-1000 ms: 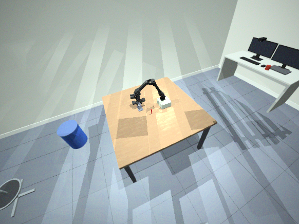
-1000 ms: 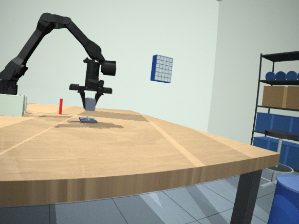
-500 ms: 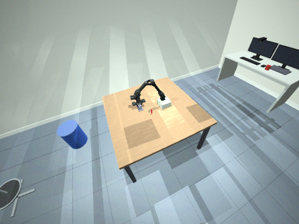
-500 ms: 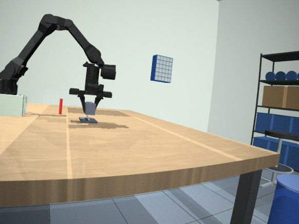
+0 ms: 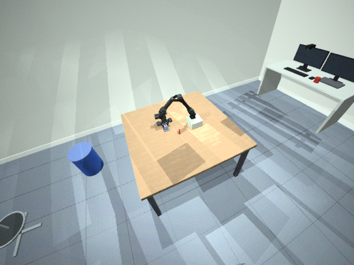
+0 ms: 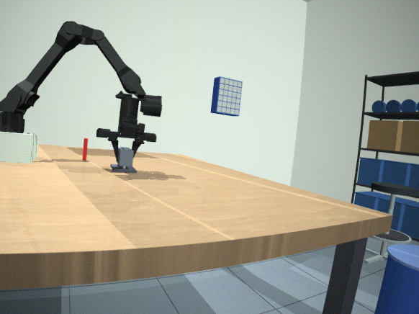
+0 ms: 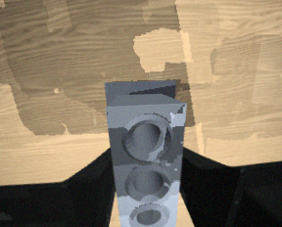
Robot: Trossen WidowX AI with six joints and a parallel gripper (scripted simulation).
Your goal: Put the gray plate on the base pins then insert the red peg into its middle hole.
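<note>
Right now my gripper tip is 20 mm above the base. Round my gripper tip: gray plate 30 mm above; then red peg 120 mm behind, 180 mm to the left, 20 mm above.
</note>
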